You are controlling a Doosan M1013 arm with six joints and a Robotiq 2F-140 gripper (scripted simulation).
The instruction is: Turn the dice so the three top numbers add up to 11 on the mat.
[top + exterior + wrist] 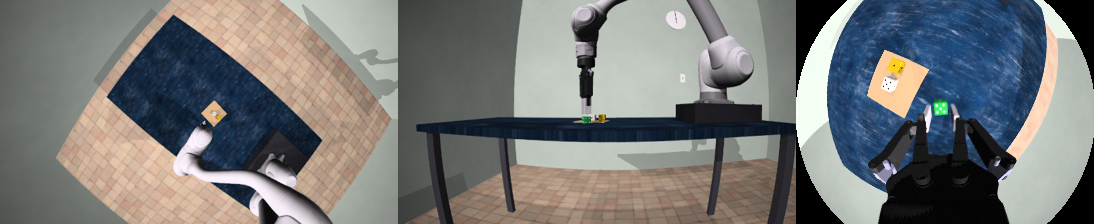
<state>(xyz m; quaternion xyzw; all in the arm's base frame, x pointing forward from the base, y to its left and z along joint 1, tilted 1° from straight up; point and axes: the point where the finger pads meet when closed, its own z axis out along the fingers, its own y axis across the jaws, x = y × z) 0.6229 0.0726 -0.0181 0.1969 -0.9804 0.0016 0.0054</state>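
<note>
Right now the green die is 60 mm below my hand. Also, from my hand: white die: 140 mm to the right, 50 mm below, 10 mm behind; yellow die: 130 mm to the right, 60 mm behind, 50 mm below; tan mat: 140 mm to the right, 70 mm below, 10 mm behind.
</note>
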